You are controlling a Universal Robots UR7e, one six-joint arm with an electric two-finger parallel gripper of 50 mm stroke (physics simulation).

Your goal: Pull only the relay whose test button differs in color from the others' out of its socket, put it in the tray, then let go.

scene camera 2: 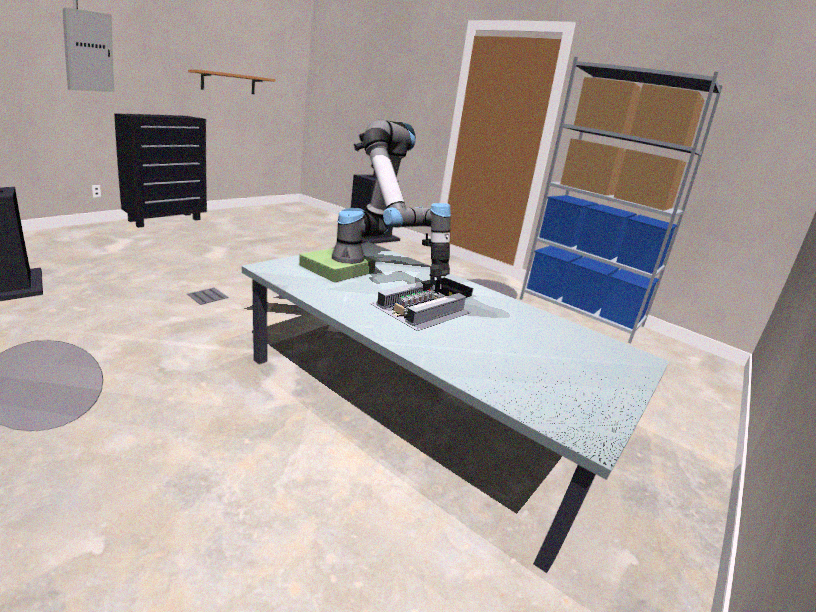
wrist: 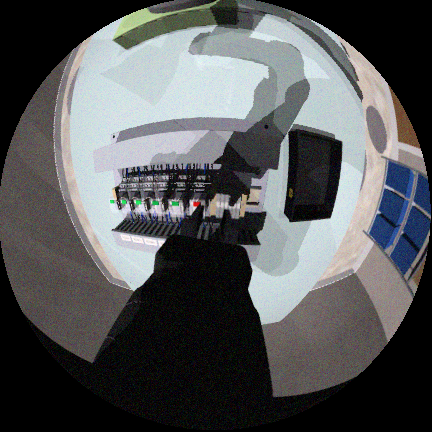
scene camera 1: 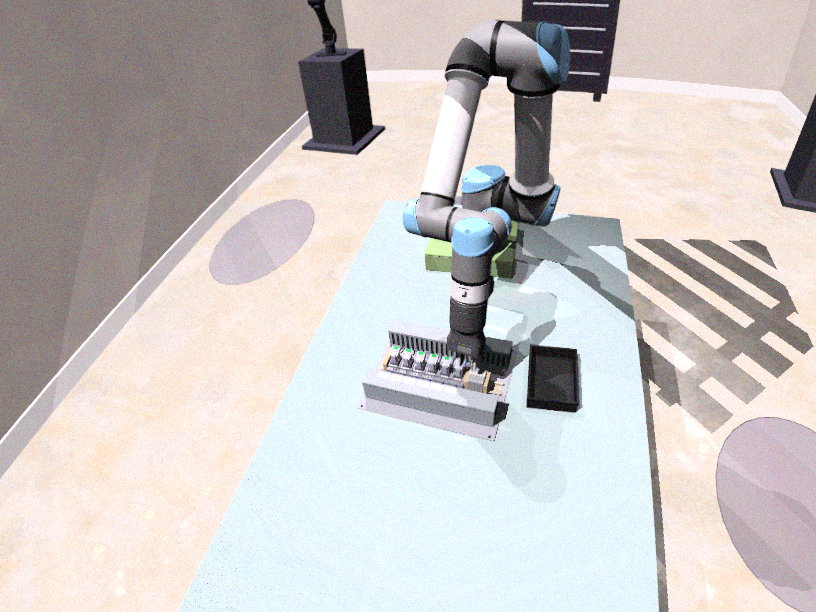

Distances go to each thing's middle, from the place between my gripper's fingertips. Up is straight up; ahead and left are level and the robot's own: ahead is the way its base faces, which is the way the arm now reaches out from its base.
Right now my hand is 70 mm to the left of the grey panel [scene camera 1: 433, 420] and 70 mm above it.
